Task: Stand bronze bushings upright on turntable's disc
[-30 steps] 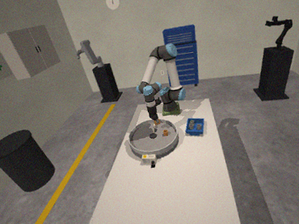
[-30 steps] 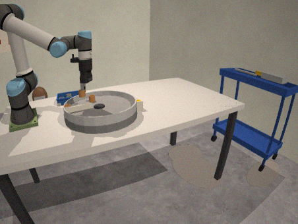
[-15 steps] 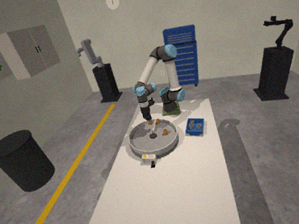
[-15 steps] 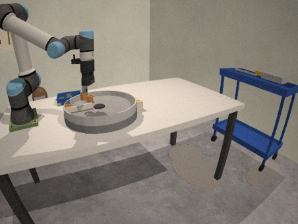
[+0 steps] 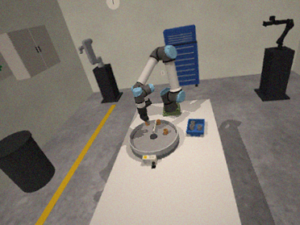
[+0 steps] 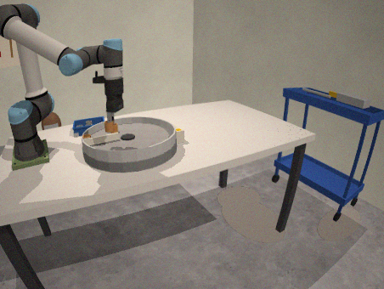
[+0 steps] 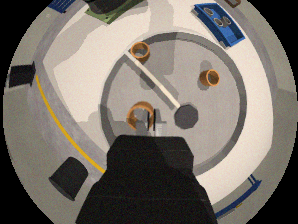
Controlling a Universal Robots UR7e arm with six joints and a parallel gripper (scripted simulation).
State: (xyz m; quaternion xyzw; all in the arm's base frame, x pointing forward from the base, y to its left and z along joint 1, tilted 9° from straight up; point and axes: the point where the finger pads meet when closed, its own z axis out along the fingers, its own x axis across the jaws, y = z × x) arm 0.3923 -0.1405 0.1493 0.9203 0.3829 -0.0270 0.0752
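The grey turntable lies 100 mm below my hand, 80 mm ahead of it and 40 mm to the left of it. Round my hand: blue crate (400 mm to the left, 130 mm below, 60 mm behind).
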